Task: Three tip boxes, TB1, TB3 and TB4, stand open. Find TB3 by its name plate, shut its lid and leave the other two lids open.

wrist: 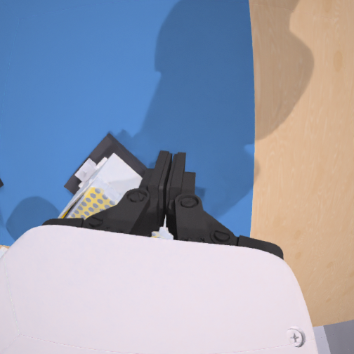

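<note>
My gripper (pixel 172 170) is shut with nothing between its fingers. A tip box (pixel 122 172) with a white body on a dark base lies turned at an angle, left of and partly behind the fingers. Its yellow tip rack (pixel 91 204) with grey-blue dots shows through a clear, pale cover. The near part of the box is hidden by the gripper's linkage and housing, so I cannot tell whether the lid is fully down. No name plate is readable. Whether the fingers touch the box is unclear.
The box stands on a blue mat (pixel 75 75); the wooden table (pixel 305 200) lies to the right. The dark corner of another object (pixel 1 183) shows at the left edge. A grey surface (pixel 342 336) shows at the bottom right. Broad arm shadows cross the mat and table.
</note>
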